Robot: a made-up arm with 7 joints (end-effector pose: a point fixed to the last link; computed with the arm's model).
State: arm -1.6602 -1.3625 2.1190 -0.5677 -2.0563 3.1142 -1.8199
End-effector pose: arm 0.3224 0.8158 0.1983 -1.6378 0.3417 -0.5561
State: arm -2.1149 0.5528 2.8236 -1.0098 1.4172 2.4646 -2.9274
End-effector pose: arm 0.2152 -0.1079 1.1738 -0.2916 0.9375 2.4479
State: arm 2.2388 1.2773 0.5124 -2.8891 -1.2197 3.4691 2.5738
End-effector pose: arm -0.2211 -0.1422 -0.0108 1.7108 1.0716 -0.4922
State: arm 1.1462 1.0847 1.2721 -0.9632 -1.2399 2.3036 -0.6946
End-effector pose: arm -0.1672 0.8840 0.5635 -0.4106 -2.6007 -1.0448
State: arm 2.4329 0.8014 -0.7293 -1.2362 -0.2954 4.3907 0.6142
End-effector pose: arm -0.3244 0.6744 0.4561 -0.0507 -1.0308 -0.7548
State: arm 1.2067 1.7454 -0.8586 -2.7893 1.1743 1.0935 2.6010
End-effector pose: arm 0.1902 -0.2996 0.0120 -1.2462 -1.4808 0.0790
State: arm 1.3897 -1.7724 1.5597 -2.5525 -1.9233 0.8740 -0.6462
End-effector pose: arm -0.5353 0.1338 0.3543 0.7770 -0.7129 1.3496
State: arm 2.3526 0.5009 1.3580 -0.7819 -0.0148 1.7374 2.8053
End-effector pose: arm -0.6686 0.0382 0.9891 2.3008 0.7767 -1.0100
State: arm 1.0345 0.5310 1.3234 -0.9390 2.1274 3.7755 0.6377
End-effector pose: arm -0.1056 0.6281 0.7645 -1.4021 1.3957 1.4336
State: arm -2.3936 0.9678 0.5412 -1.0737 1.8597 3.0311 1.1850
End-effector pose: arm -0.4794 -0.7104 0.2393 1.7561 0.8882 -0.9577
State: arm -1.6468 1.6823 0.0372 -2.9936 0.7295 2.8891 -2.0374
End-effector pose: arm -0.0362 0.1787 -0.0846 -1.3728 0.3356 -0.0065
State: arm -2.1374 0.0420 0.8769 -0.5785 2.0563 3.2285 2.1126
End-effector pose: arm 0.0039 -0.3810 1.0619 0.6335 0.1715 -0.2381
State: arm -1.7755 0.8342 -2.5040 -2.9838 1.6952 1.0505 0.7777
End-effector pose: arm -0.1680 0.3495 0.3192 1.9184 0.6337 -1.9110
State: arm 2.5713 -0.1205 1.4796 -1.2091 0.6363 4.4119 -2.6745
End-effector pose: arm -0.2311 -0.3895 0.9001 0.0552 -0.5318 -1.5158
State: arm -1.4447 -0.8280 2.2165 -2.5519 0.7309 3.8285 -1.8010
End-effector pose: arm 0.3993 0.2930 0.1448 0.8810 1.7833 0.5193
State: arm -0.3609 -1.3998 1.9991 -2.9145 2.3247 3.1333 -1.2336
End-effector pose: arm 0.2026 0.2246 0.2110 1.9851 0.7438 1.4154
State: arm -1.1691 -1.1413 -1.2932 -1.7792 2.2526 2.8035 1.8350
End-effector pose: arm -0.6827 -0.0516 0.5010 0.8262 -0.7111 -0.4034
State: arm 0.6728 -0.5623 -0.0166 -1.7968 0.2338 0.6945 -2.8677
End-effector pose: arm 0.3367 0.2764 0.8626 0.6681 -2.4815 0.0793
